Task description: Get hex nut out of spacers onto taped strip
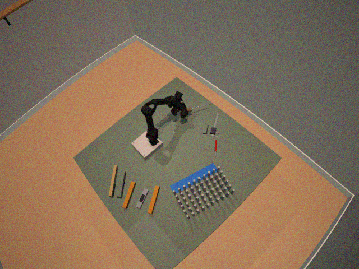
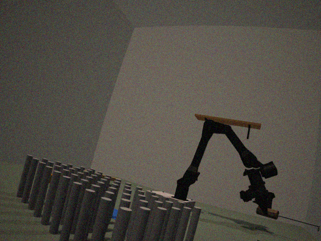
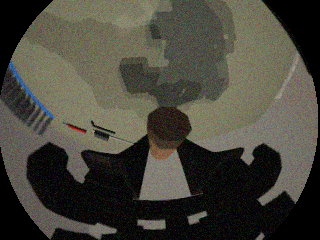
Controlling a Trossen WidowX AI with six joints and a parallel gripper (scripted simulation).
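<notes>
Now: gripper tip 9 cm to the right of the hook tool and 4 cm short of it. From my gripper tip the other things lie so: blue taped strip: 49 cm ahead, 33 cm to the right, 7 cm below; then red-handled screwdriver: 43 cm ahead, 6 cm below, 5 cm to the right; then grey block: 74 cm to the right, 38 cm ahead, 6 cm below.
</notes>
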